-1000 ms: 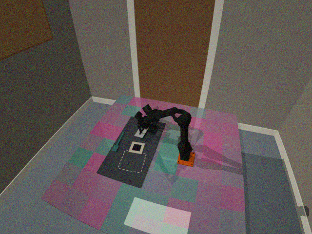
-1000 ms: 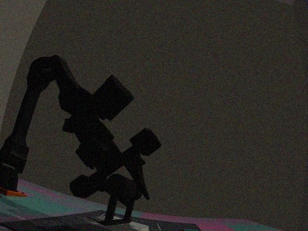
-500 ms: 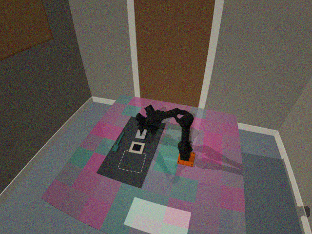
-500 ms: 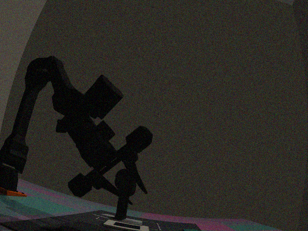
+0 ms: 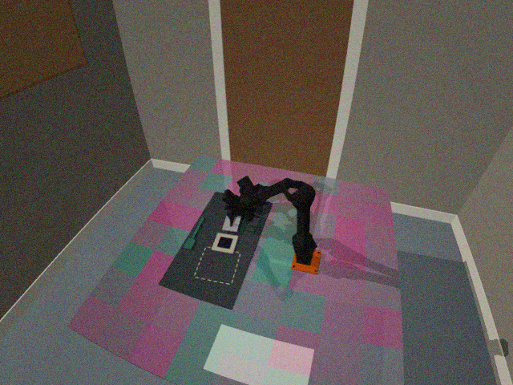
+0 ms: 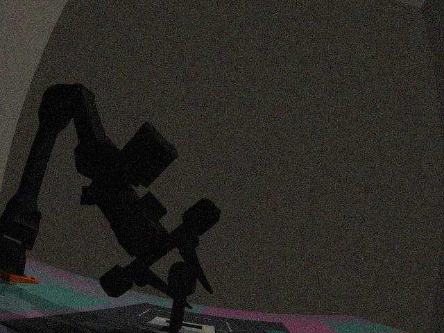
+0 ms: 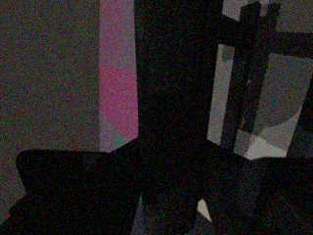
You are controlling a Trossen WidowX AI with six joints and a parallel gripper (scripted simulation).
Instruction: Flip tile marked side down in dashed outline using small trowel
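The dark mat lies 10 mm behind my gripper tip, 130 mm to the left of it and 90 mm below it. The rest, counted from my gripper tip: teal trowel (120 mm ahead, 150 mm to the left, 70 mm below); then tile (40 mm behind, 140 mm to the left, 70 mm below).
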